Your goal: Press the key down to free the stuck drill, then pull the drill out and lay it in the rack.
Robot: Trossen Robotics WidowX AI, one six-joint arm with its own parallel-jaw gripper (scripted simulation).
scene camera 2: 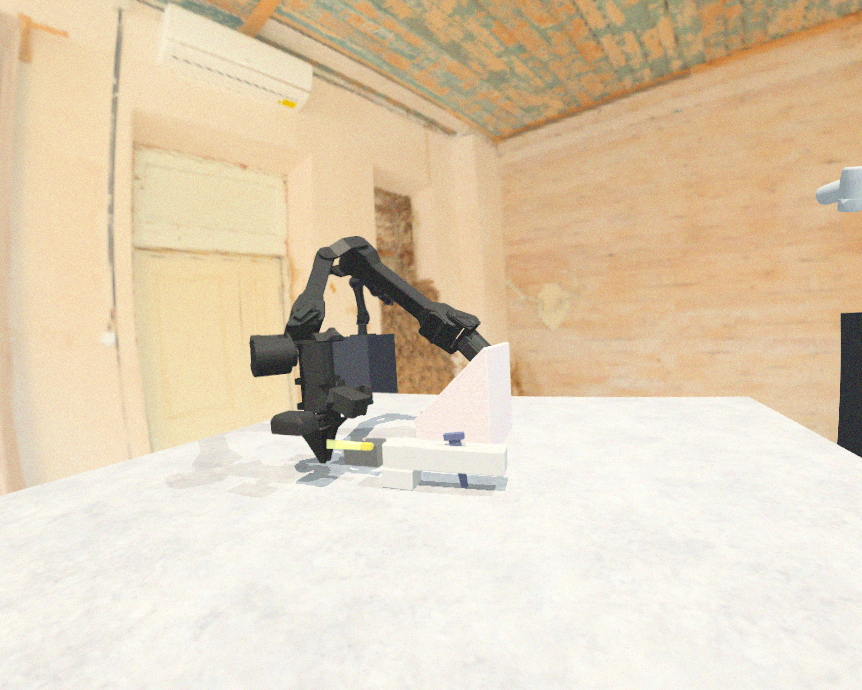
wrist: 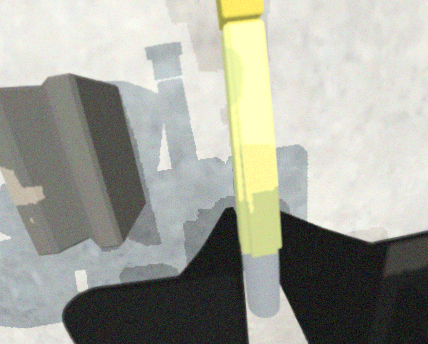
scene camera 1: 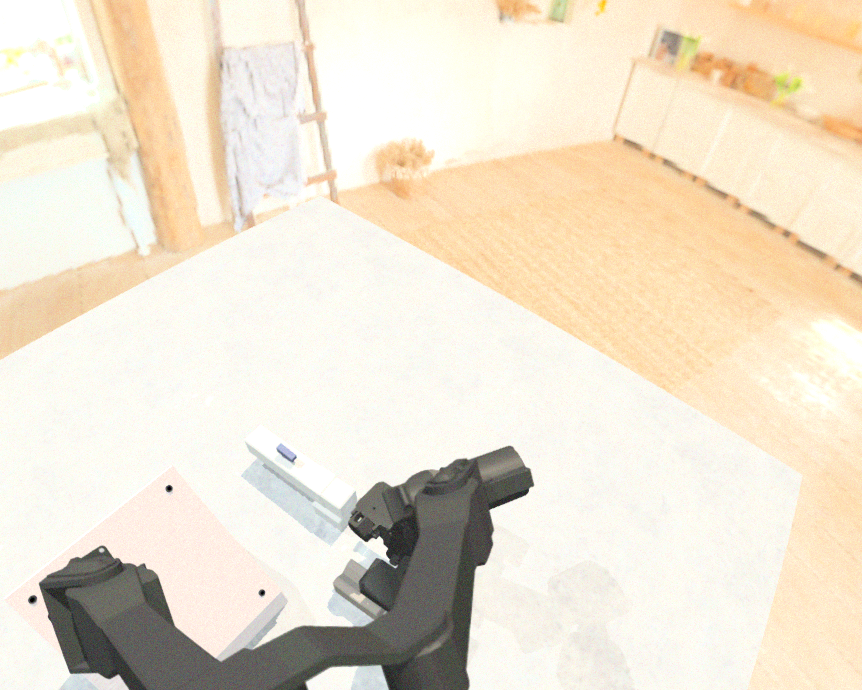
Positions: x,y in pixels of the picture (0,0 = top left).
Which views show my gripper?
Scene camera 2, the wrist view and scene camera 1: all of them.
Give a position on a white block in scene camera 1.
334,499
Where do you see a drill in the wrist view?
245,61
